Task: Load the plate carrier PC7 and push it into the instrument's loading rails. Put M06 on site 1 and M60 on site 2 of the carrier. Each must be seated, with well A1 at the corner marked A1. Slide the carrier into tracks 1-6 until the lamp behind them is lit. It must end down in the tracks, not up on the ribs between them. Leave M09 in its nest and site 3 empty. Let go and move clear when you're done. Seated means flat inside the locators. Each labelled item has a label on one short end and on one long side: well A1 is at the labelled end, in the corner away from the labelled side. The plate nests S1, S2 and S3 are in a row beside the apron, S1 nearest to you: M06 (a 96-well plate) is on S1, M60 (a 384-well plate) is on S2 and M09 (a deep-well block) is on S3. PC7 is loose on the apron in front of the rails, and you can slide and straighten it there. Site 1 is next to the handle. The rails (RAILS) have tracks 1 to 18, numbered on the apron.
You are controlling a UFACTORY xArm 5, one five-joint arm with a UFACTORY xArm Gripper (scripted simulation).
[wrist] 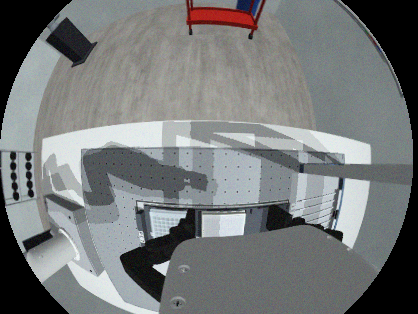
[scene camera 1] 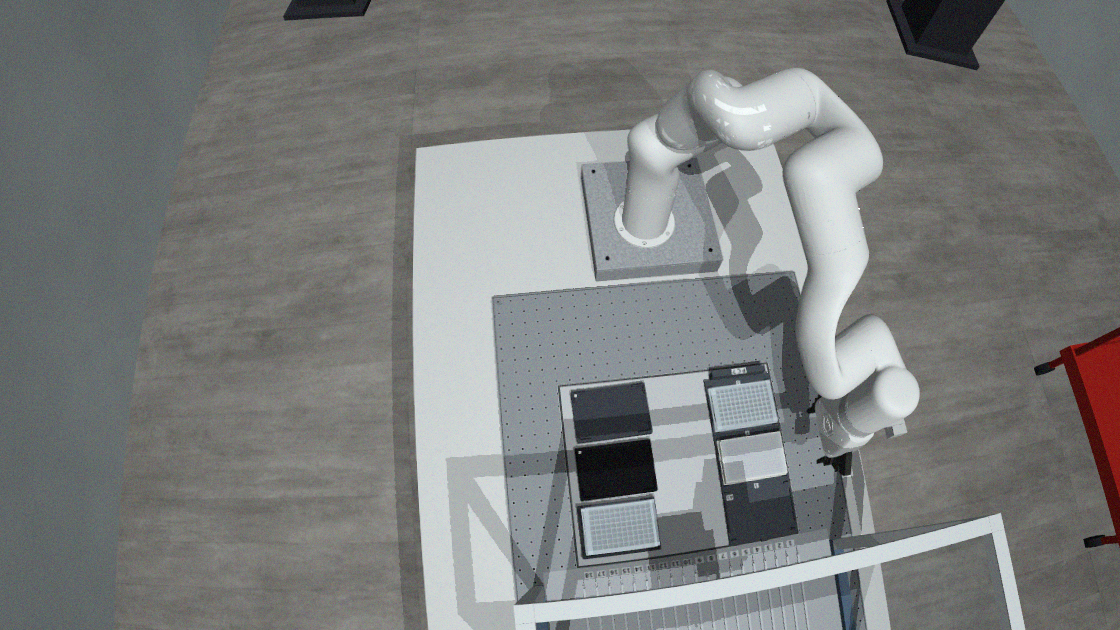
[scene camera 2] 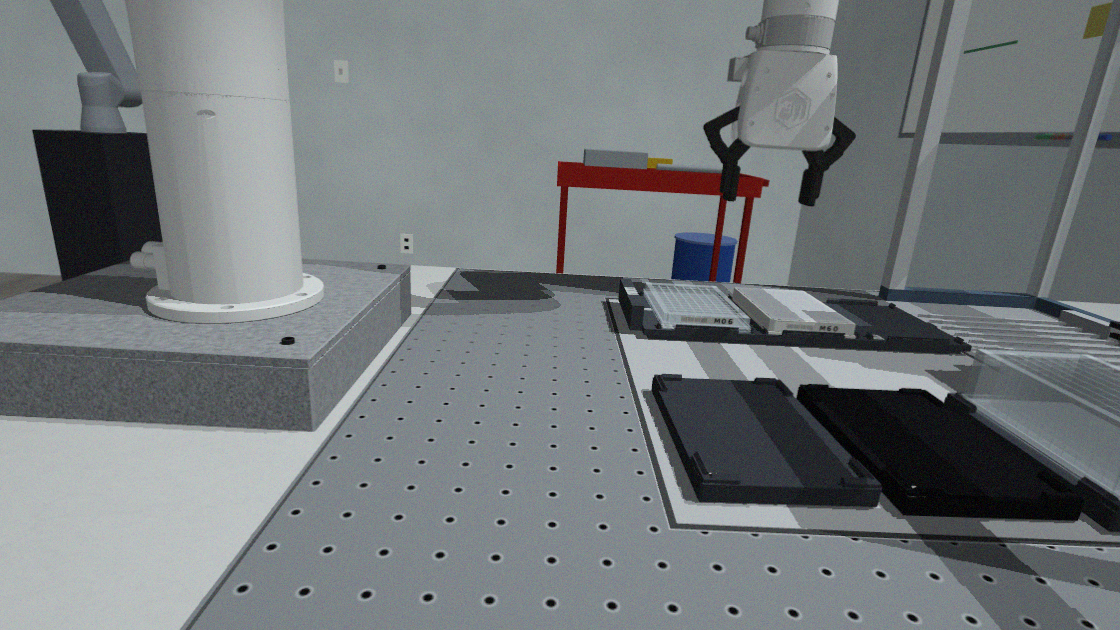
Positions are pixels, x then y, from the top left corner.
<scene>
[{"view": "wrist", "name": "my gripper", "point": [233, 219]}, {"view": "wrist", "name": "plate carrier PC7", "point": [256, 217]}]
</scene>
